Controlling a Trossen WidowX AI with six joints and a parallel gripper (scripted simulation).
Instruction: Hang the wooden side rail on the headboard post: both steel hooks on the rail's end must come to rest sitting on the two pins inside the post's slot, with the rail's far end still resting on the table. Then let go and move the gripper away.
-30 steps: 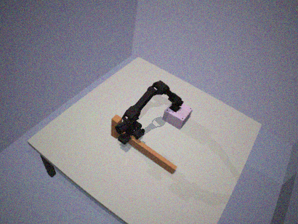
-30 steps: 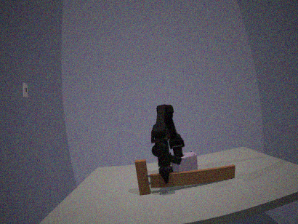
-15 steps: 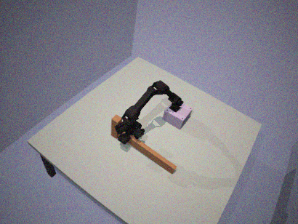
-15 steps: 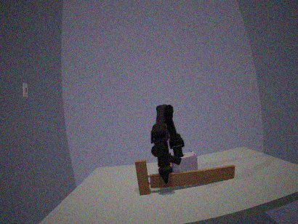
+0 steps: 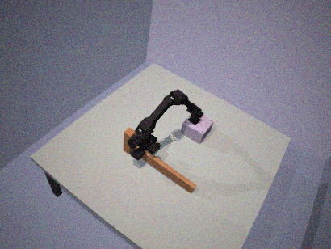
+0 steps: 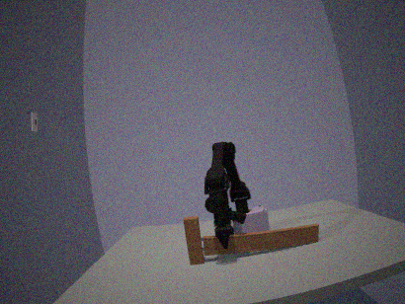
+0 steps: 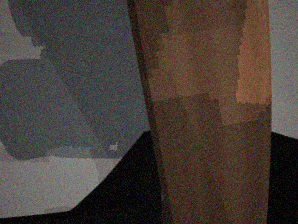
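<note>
Right now my gripper tip is 11 cm to the left of the headboard post, 4 cm below it and 1 cm short of it.
</note>
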